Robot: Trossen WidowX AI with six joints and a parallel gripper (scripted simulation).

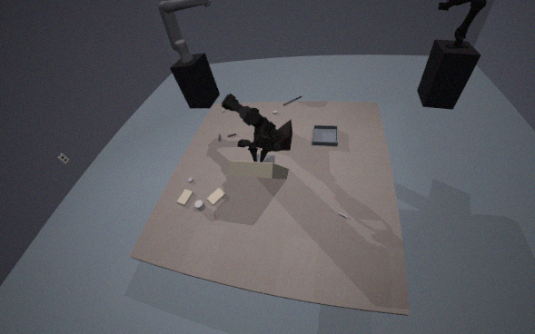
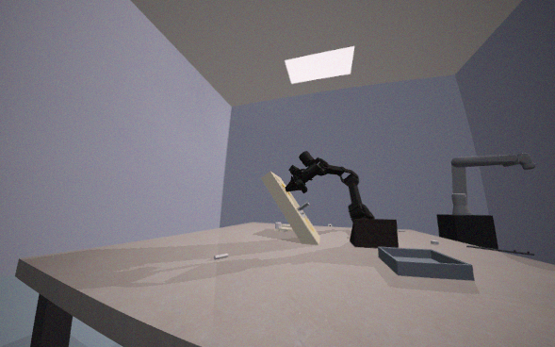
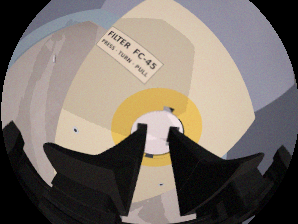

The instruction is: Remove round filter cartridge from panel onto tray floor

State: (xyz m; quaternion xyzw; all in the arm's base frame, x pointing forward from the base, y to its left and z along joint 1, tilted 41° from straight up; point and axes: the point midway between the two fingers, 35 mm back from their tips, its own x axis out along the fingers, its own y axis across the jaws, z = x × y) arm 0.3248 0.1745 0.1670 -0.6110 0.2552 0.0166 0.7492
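My gripper tip is now 1 cm short of the round white cartridge and 1 cm above it. The rest, counted from my gripper tip: service panel (4 cm behind, 8 cm below); grey tray (45 cm behind, 25 cm to the left, 23 cm below).
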